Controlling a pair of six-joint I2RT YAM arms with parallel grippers.
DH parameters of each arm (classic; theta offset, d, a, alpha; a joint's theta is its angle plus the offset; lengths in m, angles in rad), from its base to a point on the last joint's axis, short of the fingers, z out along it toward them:
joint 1: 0 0.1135 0.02 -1.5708
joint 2: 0 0 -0.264 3.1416
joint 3: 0.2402 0 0.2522 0
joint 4: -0.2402 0 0.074 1.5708
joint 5: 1.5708 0 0 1.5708
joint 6: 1.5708 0.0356 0 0
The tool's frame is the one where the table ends.
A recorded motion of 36 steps. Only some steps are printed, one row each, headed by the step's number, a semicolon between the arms.
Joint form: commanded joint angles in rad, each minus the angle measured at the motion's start. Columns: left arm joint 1, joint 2, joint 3, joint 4, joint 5, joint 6; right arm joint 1, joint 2, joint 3, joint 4, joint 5, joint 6.
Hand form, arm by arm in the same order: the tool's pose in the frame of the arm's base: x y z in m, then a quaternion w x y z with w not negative. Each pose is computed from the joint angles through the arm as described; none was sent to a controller.
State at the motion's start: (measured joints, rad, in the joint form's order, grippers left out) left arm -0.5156 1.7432 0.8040 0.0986 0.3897 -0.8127; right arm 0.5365 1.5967 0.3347 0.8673 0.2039 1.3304
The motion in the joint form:
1: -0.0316 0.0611 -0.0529 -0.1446 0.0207 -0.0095; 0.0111 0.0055 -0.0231 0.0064 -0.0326 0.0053
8: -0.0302 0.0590 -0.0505 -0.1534 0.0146 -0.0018; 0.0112 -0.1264 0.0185 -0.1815 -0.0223 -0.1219
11: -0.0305 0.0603 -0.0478 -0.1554 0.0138 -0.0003; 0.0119 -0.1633 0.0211 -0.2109 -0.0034 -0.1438
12: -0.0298 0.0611 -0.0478 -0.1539 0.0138 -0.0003; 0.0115 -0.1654 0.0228 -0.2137 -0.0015 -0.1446
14: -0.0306 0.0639 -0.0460 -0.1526 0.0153 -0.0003; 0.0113 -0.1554 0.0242 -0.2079 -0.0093 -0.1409
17: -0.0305 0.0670 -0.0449 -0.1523 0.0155 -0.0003; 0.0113 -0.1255 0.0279 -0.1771 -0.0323 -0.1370
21: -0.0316 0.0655 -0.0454 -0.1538 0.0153 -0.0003; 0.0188 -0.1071 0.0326 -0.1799 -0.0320 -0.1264
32: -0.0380 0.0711 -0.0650 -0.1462 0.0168 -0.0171; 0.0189 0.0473 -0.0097 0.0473 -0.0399 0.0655
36: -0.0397 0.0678 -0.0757 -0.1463 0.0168 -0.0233; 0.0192 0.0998 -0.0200 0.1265 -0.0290 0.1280
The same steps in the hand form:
1: 0.2513 -0.1697 0.0921 0.05186 -0.08332 0.94947 -0.29812; 0.2195 0.1268 0.1144 0.37778 0.36370 0.75314 0.39722
8: 0.2515 -0.1692 0.0928 0.05350 -0.08158 0.95066 -0.29451; 0.2201 0.1267 0.1367 0.40182 0.31832 0.77734 0.36463
11: 0.2520 -0.1695 0.0929 0.05370 -0.08089 0.95085 -0.29402; 0.2188 0.1253 0.1431 0.41391 0.31365 0.77586 0.35825
12: 0.2522 -0.1694 0.0927 0.05407 -0.08115 0.95076 -0.29420; 0.2190 0.1253 0.1438 0.41495 0.31391 0.77541 0.35779
14: 0.2525 -0.1699 0.0924 0.05360 -0.08054 0.95064 -0.29484; 0.2197 0.1260 0.1424 0.41127 0.31365 0.77653 0.35984
17: 0.2527 -0.1700 0.0918 0.05289 -0.08076 0.95078 -0.29443; 0.2220 0.1283 0.1394 0.40474 0.30931 0.77749 0.36881
21: 0.2523 -0.1702 0.0921 0.05260 -0.08032 0.95090 -0.29425; 0.2223 0.1307 0.1360 0.39737 0.31144 0.78138 0.36680
32: 0.2470 -0.1692 0.0866 0.04198 -0.08705 0.95204 -0.29032; 0.2229 0.1315 0.1116 0.36432 0.38059 0.74111 0.41615
36: 0.2442 -0.1681 0.0852 0.03798 -0.09004 0.95254 -0.28832; 0.2233 0.1314 0.1048 0.35807 0.40454 0.72293 0.43071

